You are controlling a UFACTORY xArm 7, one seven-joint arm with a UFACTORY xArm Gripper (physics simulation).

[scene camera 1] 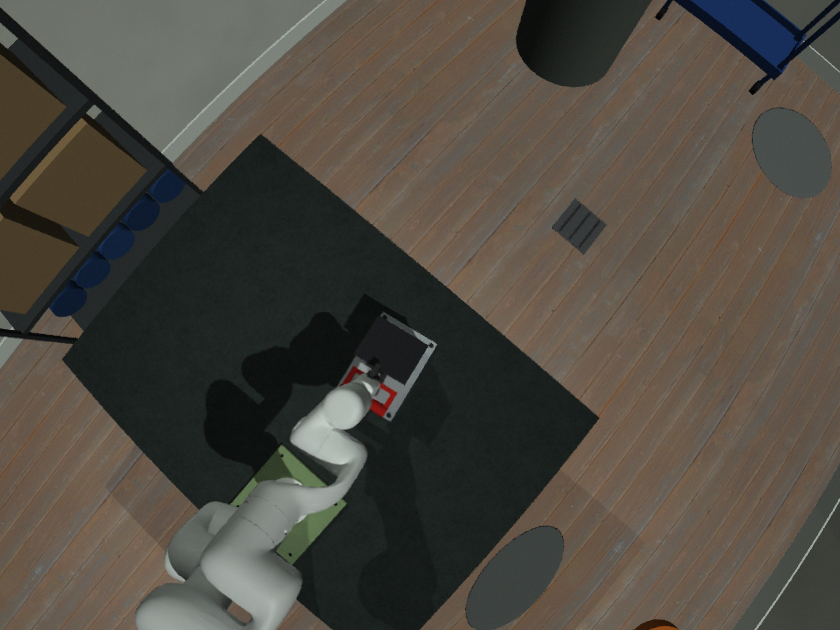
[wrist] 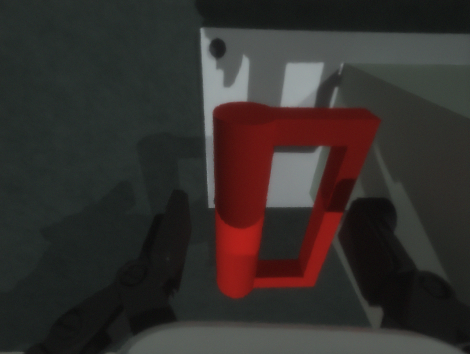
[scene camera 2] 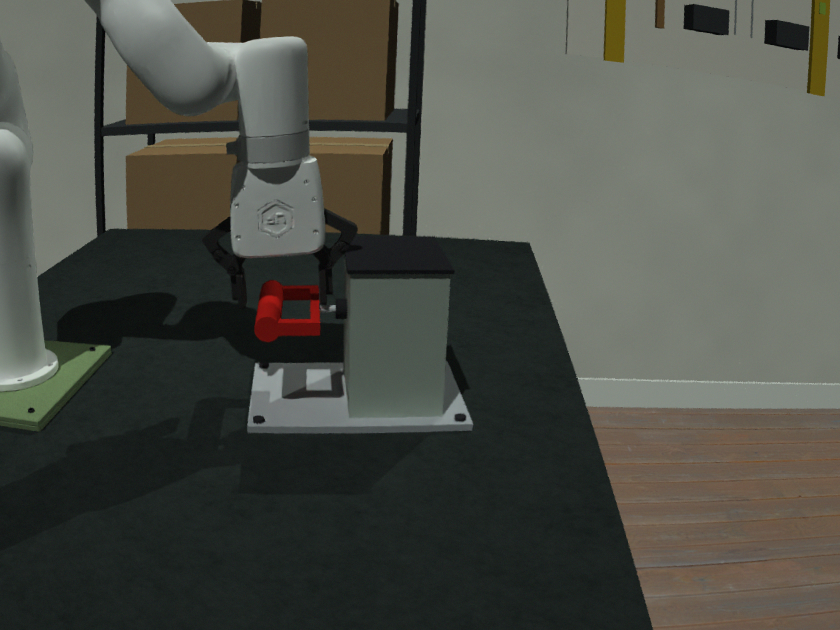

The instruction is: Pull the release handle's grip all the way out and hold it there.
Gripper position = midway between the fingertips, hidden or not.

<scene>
In view: my gripper (scene camera 2: 283, 303) and a light base plate (wrist: 279, 68).
</scene>
